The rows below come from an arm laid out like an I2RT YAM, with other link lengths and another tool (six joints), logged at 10 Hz.
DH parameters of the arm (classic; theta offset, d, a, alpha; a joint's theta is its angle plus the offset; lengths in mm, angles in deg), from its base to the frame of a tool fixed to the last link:
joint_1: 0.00 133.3 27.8 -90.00
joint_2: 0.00 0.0 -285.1 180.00
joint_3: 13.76 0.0 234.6 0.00
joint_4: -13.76 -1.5 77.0 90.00
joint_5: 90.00 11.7 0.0 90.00
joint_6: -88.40 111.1 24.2 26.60
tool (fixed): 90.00 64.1 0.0 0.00
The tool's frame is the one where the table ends.
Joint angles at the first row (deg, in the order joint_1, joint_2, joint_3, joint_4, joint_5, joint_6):
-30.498, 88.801, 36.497, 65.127, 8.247, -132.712
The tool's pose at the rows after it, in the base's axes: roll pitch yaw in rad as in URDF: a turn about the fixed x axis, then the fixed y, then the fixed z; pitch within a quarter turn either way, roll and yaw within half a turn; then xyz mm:
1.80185, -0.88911, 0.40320, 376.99, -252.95, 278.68
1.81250, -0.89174, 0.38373, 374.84, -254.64, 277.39
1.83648, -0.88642, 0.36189, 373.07, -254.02, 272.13
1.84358, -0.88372, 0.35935, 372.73, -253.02, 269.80
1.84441, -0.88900, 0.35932, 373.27, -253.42, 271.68
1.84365, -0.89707, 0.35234, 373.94, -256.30, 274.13
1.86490, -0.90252, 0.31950, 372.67, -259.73, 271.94
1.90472, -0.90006, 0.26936, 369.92, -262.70, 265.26
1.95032, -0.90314, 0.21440, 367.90, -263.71, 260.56
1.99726, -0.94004, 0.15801, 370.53, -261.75, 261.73
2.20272, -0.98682, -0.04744, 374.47, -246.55, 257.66
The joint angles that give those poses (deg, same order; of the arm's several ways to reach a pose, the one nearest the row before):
-30.569, 88.672, 36.583, 64.888, 9.222, -132.630
-30.700, 88.549, 36.426, 64.667, 9.796, -132.396
-30.666, 88.393, 35.873, 64.151, 10.071, -132.153
-30.629, 88.377, 35.542, 64.157, 9.950, -132.086
-30.668, 88.286, 35.880, 63.848, 9.927, -131.818
-30.844, 88.531, 36.535, 63.698, 10.248, -131.529
-31.025, 88.771, 36.764, 63.222, 11.124, -130.957
-31.199, 88.918, 36.575, 62.275, 12.173, -130.281
-30.979, 88.717, 36.635, 60.755, 13.681, -129.213
-29.846, 88.860, 37.277, 60.178, 16.270, -126.882
-26.009, 87.046, 38.720, 53.459, 23.007, -120.123

